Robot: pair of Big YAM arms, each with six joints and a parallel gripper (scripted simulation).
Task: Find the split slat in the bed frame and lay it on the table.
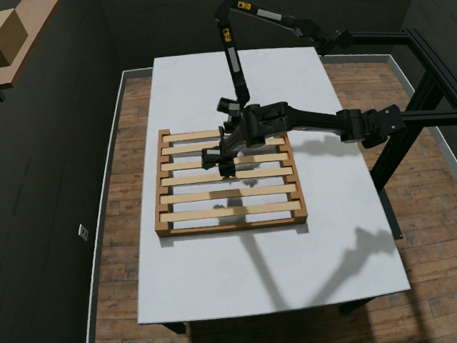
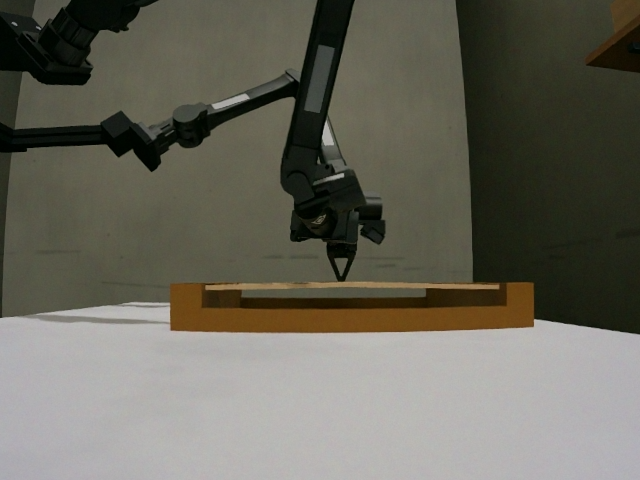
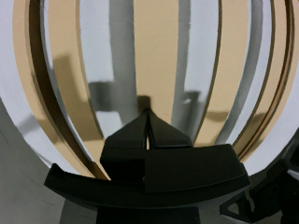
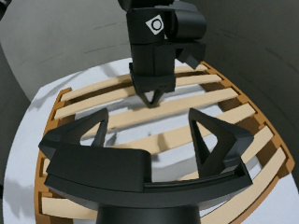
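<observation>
Now: left hand 50 mm to the left of the bed frame and 50 mm above it.
</observation>
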